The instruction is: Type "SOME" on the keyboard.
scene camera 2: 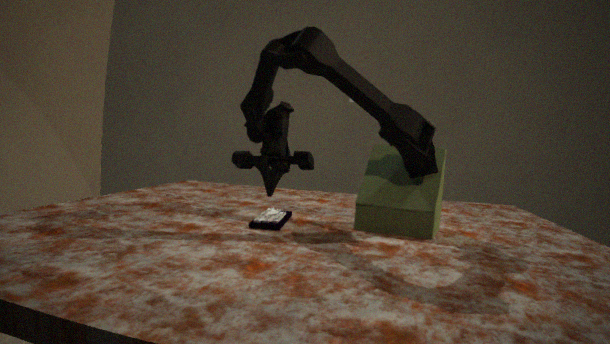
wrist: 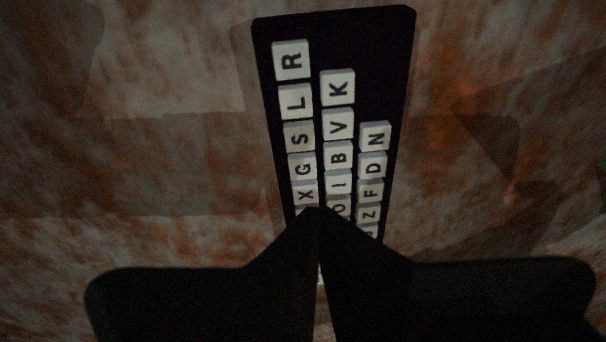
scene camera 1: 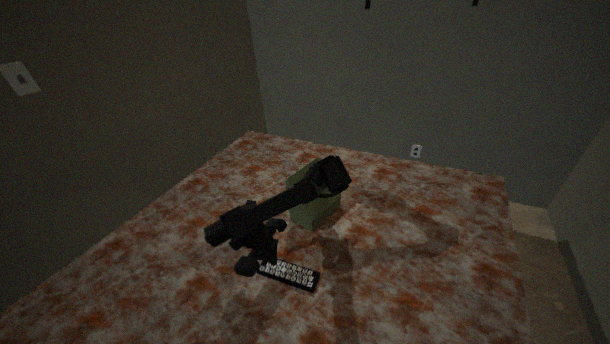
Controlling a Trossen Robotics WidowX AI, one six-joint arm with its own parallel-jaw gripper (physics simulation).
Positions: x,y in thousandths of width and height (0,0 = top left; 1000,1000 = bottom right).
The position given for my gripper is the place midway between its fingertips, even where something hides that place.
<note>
In view: my gripper (scene camera 2: 442,571) and a black keyboard (scene camera 1: 468,792).
The black keyboard is seen too in the wrist view (wrist: 552,253). My gripper also shows in the wrist view (wrist: 522,636) and in scene camera 1 (scene camera 1: 452,769).
</note>
